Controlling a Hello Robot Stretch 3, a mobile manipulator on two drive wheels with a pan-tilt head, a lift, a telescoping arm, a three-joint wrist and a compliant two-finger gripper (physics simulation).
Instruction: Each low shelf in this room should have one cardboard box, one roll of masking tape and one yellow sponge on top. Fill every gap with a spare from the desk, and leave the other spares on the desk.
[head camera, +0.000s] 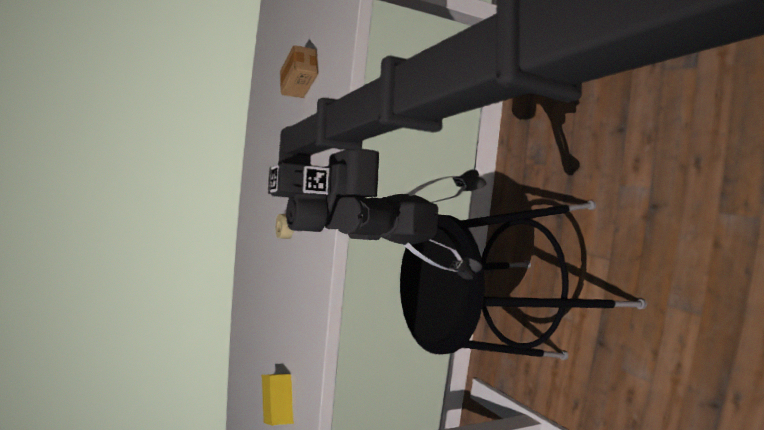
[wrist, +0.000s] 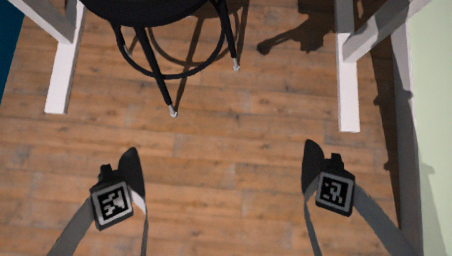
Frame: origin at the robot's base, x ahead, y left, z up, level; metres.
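Seen in the pictures: gripper, fingertip midpoint: (head camera: 477, 225).
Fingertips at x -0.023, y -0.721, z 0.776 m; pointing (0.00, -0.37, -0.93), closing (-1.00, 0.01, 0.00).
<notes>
Offsets run from my fingertips to a thing's middle. Level surfaces: height alone.
In the head camera view, turned sideways, a cardboard box {0.336 m right, 0.296 m back, 0.199 m up} (head camera: 299, 72), a roll of masking tape {0.404 m right, 0.013 m ahead, 0.187 m up} (head camera: 282, 226) and a yellow sponge {0.378 m right, 0.370 m ahead, 0.197 m up} (head camera: 278, 399) are apart on the grey-white desk {0.174 m up} (head camera: 283, 320). The tape is between the other two, its edge partly hidden by the wrist. The arm reaches across the view towards the desk. My gripper (head camera: 469, 224) (wrist: 222, 162) is open and empty, its fingers wide apart. It points down over the floor, with no desk object between its fingers. No low shelf shows in either view.
A round black stool {0.472 m right, 0.139 m ahead, 0.496 m down} (head camera: 441, 293) (wrist: 150, 10) stands by the desk, near the gripper in the head camera view. White desk legs (wrist: 62, 80) (wrist: 348, 95) stand on the wooden floor on both sides. A green wall (head camera: 122, 213) (wrist: 435, 100) and a dark blue surface (wrist: 7, 45) also show.
</notes>
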